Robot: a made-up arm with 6 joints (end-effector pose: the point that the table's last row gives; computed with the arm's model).
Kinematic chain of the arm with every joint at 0, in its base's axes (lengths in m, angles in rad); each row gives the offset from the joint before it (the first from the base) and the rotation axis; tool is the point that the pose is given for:
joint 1: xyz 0 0 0.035 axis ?
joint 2: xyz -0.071 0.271 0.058 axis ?
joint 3: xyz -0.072 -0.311 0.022 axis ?
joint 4: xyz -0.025 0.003 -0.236 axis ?
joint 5: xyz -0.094 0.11 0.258 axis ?
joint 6: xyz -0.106 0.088 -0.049 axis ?
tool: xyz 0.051 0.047 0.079
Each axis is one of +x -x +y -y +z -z.
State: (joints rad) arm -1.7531 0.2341 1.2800 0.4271 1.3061 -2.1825
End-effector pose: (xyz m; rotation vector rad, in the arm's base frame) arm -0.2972 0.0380 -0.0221 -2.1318 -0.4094 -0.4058
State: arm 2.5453 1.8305 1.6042 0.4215 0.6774 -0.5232
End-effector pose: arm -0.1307 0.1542 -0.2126 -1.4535 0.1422 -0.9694
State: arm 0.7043 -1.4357 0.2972 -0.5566 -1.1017 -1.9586
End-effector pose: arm 0.0427 0.0537 -0.1425 -0.3370 -0.8293 2.4304
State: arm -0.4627 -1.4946 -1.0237 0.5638 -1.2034 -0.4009
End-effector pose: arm -0.2861 0.0360 0.0128 1.2347 -1.7357 -0.2973
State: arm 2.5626 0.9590 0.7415 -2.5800 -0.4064 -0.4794
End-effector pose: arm -0.4010 -0.1635 0.3989 1.5898 -0.6661 -0.0926
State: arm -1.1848 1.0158 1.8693 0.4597 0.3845 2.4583
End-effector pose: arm -0.2299 0.0720 0.0990 -0.8651 -0.1503 -0.5266
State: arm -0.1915 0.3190 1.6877 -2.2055 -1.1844 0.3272
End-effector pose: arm 0.4026 0.0052 -0.1279 -2.6939 -1.1921 -0.5719
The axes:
joint 1: -x
joint 2: +y
joint 3: -y
joint 4: +x
joint 5: +y
joint 6: -x

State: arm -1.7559 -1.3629 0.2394 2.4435 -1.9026 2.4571
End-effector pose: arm 0.1842 0.0344 -0.3256 2.4198 0.7921 -0.5888
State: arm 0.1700 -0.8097 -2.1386 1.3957 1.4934 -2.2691
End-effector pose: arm -0.2558 -0.2857 0.2708 -1.0290 -0.7511 1.6777
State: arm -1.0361 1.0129 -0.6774 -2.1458 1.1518 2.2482
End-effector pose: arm -0.6217 -0.3712 0.3134 1.8432 0.6675 -1.1369
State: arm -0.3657 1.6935 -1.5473 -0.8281 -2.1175 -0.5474
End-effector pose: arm 0.1112 0.0886 0.4613 1.5824 1.1946 0.3202
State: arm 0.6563 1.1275 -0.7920 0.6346 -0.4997 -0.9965
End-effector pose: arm 0.0439 0.1203 0.2979 0.5155 0.4579 -1.4598
